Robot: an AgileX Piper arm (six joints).
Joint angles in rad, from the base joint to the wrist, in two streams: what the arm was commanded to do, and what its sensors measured. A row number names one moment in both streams.
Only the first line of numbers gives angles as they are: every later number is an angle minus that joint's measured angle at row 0.
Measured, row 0:
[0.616 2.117 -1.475 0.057 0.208 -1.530]
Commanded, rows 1 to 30:
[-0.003 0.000 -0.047 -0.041 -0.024 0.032]
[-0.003 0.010 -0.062 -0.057 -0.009 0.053]
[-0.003 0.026 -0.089 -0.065 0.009 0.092]
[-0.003 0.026 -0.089 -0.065 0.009 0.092]
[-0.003 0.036 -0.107 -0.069 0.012 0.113]
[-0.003 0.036 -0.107 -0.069 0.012 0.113]
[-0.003 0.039 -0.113 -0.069 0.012 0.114]
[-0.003 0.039 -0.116 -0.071 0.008 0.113]
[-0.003 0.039 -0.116 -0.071 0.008 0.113]
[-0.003 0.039 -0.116 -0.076 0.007 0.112]
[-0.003 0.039 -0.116 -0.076 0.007 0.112]
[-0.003 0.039 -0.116 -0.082 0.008 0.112]
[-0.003 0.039 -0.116 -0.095 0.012 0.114]
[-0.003 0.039 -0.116 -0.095 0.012 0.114]
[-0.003 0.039 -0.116 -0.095 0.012 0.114]
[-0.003 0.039 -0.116 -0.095 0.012 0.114]
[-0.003 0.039 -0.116 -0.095 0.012 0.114]
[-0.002 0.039 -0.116 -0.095 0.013 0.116]
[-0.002 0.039 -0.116 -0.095 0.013 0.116]
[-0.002 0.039 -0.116 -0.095 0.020 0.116]
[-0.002 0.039 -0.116 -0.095 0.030 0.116]
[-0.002 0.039 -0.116 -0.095 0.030 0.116]
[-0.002 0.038 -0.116 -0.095 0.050 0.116]
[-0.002 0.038 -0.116 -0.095 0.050 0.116]
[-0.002 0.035 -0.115 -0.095 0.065 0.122]
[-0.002 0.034 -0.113 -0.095 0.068 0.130]
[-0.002 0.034 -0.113 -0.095 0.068 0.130]
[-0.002 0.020 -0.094 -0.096 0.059 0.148]
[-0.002 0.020 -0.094 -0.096 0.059 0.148]
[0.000 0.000 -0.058 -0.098 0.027 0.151]
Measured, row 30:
[0.000 0.035 -0.090 -0.091 0.055 0.135]
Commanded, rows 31 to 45:
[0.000 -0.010 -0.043 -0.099 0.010 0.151]
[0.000 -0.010 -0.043 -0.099 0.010 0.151]
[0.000 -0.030 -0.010 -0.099 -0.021 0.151]
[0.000 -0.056 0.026 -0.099 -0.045 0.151]
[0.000 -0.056 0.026 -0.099 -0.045 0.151]
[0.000 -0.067 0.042 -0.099 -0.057 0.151]
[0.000 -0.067 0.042 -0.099 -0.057 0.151]
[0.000 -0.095 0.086 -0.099 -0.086 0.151]
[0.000 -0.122 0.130 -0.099 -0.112 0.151]
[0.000 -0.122 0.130 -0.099 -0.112 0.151]
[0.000 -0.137 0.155 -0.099 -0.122 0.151]
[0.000 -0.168 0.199 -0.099 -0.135 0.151]
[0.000 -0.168 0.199 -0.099 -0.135 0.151]
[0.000 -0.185 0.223 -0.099 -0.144 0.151]
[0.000 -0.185 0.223 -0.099 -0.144 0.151]
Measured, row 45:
[0.000 -0.138 0.173 -0.097 -0.115 0.139]
